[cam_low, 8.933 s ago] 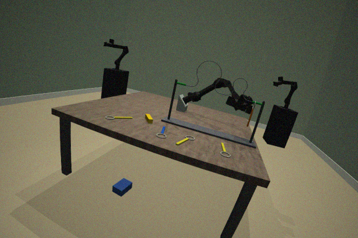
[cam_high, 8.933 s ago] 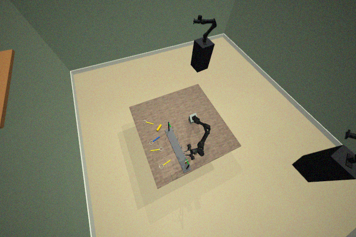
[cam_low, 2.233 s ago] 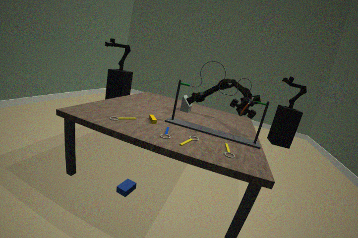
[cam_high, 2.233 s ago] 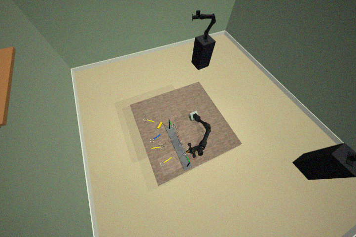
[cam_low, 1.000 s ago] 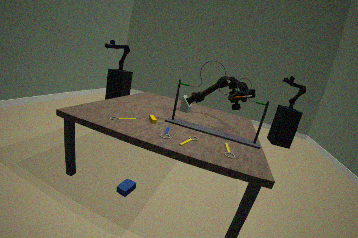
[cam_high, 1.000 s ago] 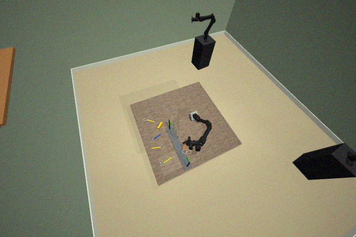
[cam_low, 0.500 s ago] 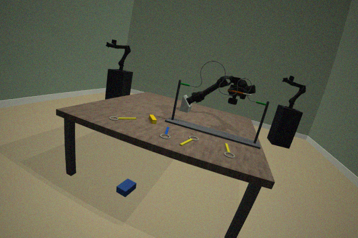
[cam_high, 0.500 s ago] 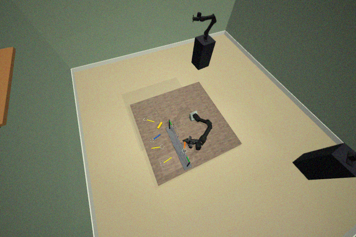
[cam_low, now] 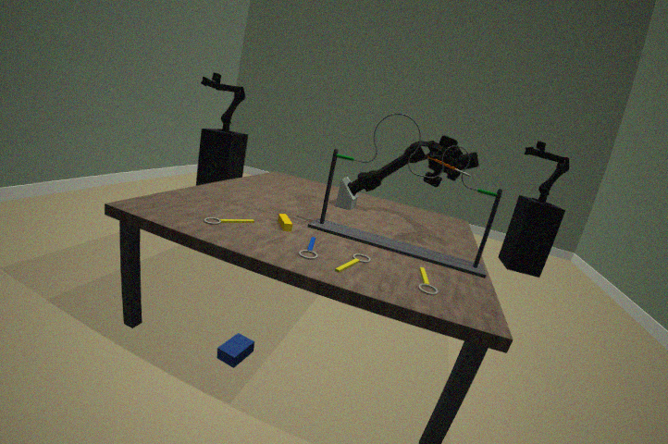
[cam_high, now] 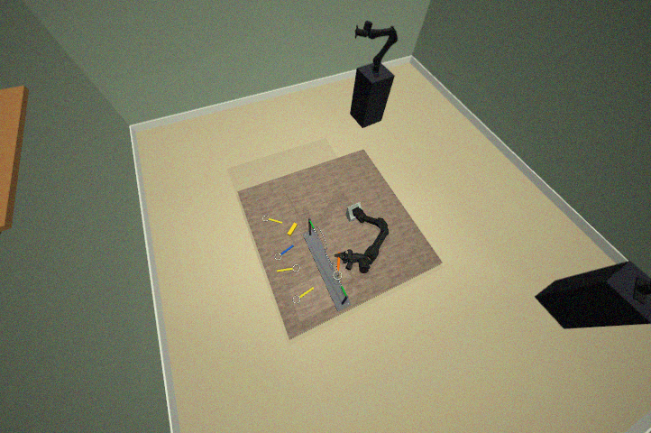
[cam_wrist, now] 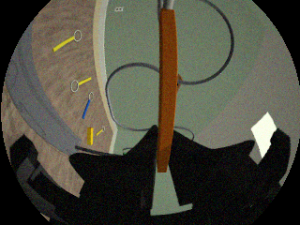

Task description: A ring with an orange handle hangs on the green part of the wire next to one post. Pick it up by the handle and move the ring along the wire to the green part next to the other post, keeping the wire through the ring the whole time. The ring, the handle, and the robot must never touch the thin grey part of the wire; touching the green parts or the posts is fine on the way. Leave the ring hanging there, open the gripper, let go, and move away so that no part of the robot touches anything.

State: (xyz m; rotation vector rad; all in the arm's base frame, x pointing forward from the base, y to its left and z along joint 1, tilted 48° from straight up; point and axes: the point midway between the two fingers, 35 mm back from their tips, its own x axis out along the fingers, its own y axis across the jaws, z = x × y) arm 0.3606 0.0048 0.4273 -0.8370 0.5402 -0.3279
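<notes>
Now: gripper tip 80 mm to the right of the orange-handled ring, 20 mm short of it and 10 mm above it. Also, from my gripper tip: blue block: 820 mm below, 510 mm to the right, 270 mm ahead; then yellow block: 440 mm to the right, 330 mm below, 110 mm ahead; then blue-handled ring: 340 mm below, 300 mm to the right, 270 mm ahead.
</notes>
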